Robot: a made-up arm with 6 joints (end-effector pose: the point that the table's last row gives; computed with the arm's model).
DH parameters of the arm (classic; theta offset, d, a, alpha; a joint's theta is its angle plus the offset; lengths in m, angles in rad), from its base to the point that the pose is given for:
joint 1: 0 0.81 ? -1.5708
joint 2: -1.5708 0 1.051 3.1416
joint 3: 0 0 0.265 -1.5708
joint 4: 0 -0.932 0 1.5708
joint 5: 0 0 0 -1.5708
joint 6: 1.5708 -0.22 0 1.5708
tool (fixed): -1.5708 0 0 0
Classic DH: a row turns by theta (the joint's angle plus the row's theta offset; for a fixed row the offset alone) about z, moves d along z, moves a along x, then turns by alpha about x.
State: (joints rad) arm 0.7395 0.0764 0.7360 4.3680 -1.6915 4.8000
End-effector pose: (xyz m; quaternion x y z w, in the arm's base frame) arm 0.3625 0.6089 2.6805 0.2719 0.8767 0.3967 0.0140
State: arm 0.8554 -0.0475 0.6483 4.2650 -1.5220 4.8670
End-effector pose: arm 0.2000 0.5322 2.7405 -0.2776 -0.8466 -0.4491 0.0671
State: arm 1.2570 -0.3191 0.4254 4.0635 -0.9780 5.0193
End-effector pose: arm -0.0513 0.3129 2.7987 -0.3314 -0.7887 -0.4257 0.2948
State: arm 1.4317 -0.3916 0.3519 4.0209 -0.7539 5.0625
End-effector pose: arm -0.0804 0.2623 2.7866 -0.3611 -0.7843 -0.3594 0.3539
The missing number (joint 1, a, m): 0.09
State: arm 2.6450 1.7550 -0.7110 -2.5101 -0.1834 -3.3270
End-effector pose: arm -0.3745 0.1760 -0.3327 0.8707 -0.1808 -0.4429 0.1146
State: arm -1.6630 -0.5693 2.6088 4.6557 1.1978 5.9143
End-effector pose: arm -0.0675 1.4913 1.4051 -0.1095 -0.5317 0.8145 0.2049
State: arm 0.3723 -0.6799 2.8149 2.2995 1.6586 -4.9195
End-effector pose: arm -1.3505 -0.3519 1.1999 0.2622 -0.2427 0.8030 0.4770
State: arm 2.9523 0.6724 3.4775 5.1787 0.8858 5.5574
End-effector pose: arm 0.4011 0.0781 1.6635 -0.6297 -0.1406 0.2558 0.7199
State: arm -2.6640 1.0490 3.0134 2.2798 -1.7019 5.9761
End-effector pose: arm -0.3237 0.0189 2.0119 0.1128 0.3323 0.5657 0.7462
